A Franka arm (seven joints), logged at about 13 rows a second.
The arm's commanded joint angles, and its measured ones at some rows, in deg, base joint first. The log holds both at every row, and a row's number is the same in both.
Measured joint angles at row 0:
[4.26 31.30 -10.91 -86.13 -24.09 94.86 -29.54]
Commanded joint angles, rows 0 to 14:
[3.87 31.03 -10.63 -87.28 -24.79 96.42 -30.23]
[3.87 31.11 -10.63 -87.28 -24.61 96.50 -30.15]
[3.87 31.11 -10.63 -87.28 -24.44 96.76 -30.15]
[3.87 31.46 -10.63 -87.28 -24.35 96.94 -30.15]
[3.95 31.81 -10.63 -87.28 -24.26 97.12 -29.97]
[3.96 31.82 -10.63 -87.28 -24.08 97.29 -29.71]
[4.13 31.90 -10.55 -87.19 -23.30 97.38 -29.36]
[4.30 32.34 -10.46 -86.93 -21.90 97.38 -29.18]
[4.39 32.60 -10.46 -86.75 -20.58 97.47 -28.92]
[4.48 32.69 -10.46 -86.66 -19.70 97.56 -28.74]
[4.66 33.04 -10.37 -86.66 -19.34 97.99 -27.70]
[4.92 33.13 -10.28 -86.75 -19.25 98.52 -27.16]
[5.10 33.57 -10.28 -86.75 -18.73 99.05 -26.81]
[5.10 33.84 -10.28 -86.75 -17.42 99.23 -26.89]
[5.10 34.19 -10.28 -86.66 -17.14 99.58 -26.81]
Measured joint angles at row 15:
[5.72 31.53 -10.21 -86.54 -18.40 95.70 -27.53]
